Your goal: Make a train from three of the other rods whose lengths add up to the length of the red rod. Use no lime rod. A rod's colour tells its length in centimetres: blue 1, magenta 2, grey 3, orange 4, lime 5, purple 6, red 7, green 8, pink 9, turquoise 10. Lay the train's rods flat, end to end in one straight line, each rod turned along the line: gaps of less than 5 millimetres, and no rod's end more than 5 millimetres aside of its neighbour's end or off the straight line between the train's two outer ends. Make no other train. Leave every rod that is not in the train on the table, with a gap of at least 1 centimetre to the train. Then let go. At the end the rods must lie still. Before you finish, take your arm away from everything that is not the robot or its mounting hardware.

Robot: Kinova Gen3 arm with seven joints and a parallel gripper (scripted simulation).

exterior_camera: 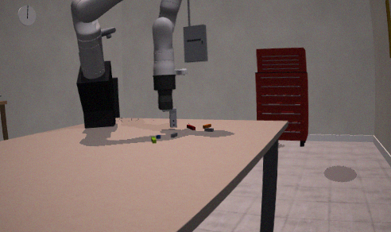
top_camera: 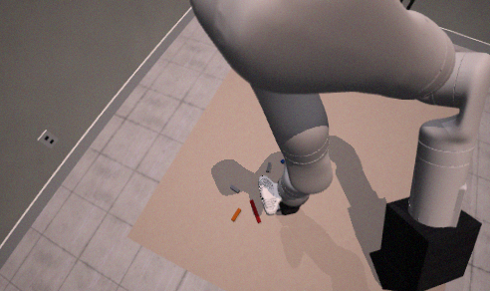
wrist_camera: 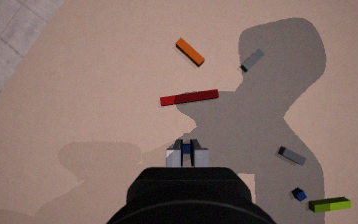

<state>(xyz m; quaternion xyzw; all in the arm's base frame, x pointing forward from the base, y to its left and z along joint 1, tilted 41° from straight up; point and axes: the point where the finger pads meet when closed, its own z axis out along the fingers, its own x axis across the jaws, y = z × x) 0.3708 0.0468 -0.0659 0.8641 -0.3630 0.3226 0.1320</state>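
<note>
Right now the lime rod is 190 mm to the right of my hand, 50 mm ahead of it and 20 mm below it. From my hand the other things lie so: red rod: 50 mm ahead, 30 mm to the left, 20 mm below; then orange rod: 100 mm ahead, 70 mm to the left, 20 mm below.
</note>
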